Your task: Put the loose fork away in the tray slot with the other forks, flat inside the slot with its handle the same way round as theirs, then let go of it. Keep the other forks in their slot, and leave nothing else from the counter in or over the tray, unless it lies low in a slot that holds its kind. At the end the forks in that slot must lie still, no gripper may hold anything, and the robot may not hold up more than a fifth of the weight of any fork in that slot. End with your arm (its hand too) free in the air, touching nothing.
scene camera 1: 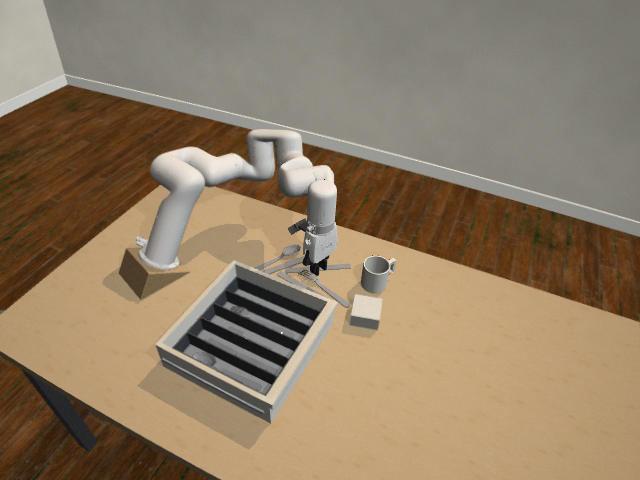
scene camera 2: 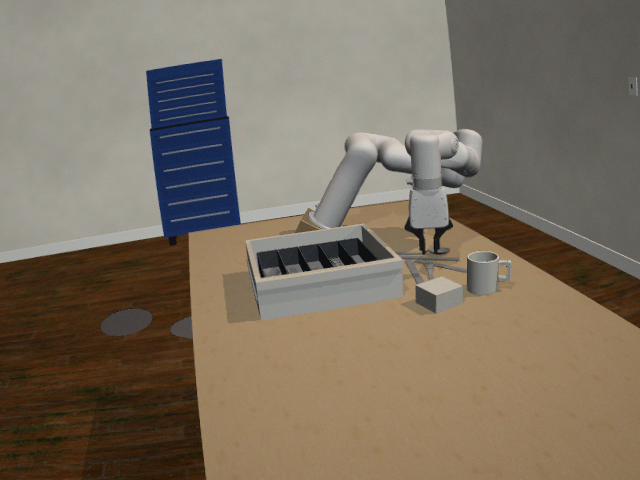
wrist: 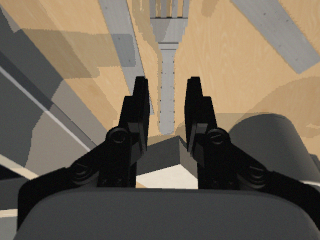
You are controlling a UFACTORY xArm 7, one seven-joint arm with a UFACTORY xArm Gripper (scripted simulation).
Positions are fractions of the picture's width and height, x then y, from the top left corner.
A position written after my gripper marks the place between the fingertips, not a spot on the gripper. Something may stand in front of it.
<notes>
In view: my gripper (scene camera 1: 0.50, 0.56) and a pale block (scene camera 2: 0.69, 0.61).
The pale block is seen too in scene camera 1 (scene camera 1: 0.57, 0.65) and in the wrist view (wrist: 0.52, 0.69). My gripper is seen too in the wrist view (wrist: 0.52, 0.39).
</notes>
